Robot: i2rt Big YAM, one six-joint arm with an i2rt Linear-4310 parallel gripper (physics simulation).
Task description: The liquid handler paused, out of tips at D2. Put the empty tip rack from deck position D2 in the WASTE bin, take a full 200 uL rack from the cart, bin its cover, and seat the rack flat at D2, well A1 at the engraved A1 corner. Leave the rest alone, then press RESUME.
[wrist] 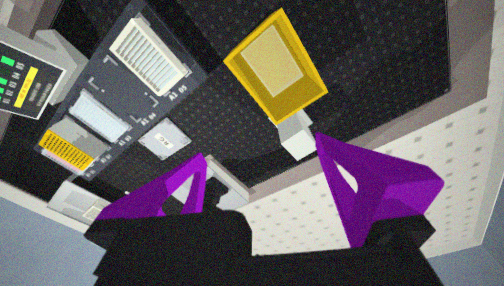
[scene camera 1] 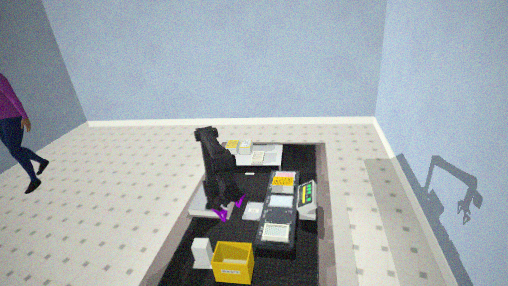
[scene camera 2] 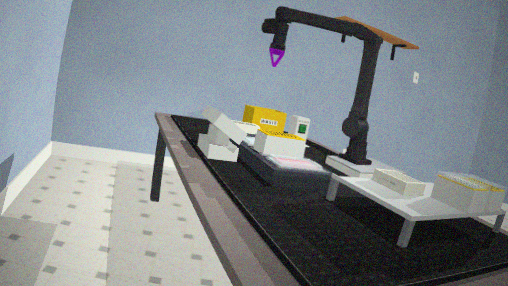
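Seen in the pictures: gripper, fingertip midpoint: [wrist: 257,149] [scene camera 1: 231,214] [scene camera 2: 273,66]; arm's base, origin of the base link: [wrist: 211,189] [scene camera 2: 354,160].
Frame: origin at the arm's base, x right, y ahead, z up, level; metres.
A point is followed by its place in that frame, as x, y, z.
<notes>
My gripper [scene camera 1: 231,213] @(0.410, 0.227, 0.305) [scene camera 2: 274,65] @(0.410, 0.227, 0.305) [wrist: 257,149] @(0.410, 0.227, 0.305) is open and empty, high above the bench. A white rack with a yellow top [scene camera 1: 283,181] @(-0.109, 0.420, 0.078) [scene camera 2: 280,145] @(-0.158, 0.437, 0.052) [wrist: 65,150] @(-0.113, 0.420, 0.078) stands upright at D2 on the dark deck [scene camera 1: 279,218] @(0.142, 0.402, 0.018) [wrist: 120,96] @(0.111, 0.400, 0.018); its A1 corner cannot be made out. The yellow WASTE bin [scene camera 1: 245,266] @(0.505, 0.276, 0.098) [scene camera 2: 254,118] @(0.389, 0.280, 0.060) [wrist: 300,98] @(0.453, 0.132, 0.075) holds a pale, flat rectangular piece [wrist: 272,60] @(0.449, 0.215, 0.001). The white button box [scene camera 1: 202,251] @(0.423, 0.060, 0.078) [wrist: 298,142] @(0.396, 0.055, 0.100) stands beside the bin; its green button [scene camera 2: 302,128] @(0.356, 0.047, 0.053) shows in scene camera 2. Two yellow-marked racks [scene camera 1: 232,144] @(-0.554, 0.022, 0.101) [scene camera 1: 245,146] @(-0.523, 0.128, 0.097) [scene camera 2: 459,189] @(-0.601, 0.165, 0.078) stand on the cart [scene camera 1: 272,156] @(-0.480, 0.330, 0.030) [scene camera 2: 370,191] @(-0.483, 0.365, 0.030).
A cream rack [scene camera 1: 276,232] @(0.254, 0.391, 0.031) [wrist: 149,56] @(0.259, 0.395, 0.033) is at D5 and a pale blue plate [scene camera 1: 281,201] @(0.017, 0.410, 0.030) [wrist: 100,115] @(0.027, 0.410, 0.029) at D3. A pink-topped plate [scene camera 2: 295,162] @(-0.258, 0.439, 0.030) is beside the D2 rack. A display [scene camera 1: 307,195] @(0.039, 0.556, 0.092) [wrist: 27,82] @(0.039, 0.537, 0.081), an RG plate [scene camera 1: 253,211] @(0.047, 0.244, -0.022) [wrist: 164,139] @(0.045, 0.247, -0.022) and a beige cart rack [scene camera 1: 257,156] @(-0.435, 0.225, 0.061) [scene camera 2: 398,182] @(-0.479, 0.268, 0.054) also show.
</notes>
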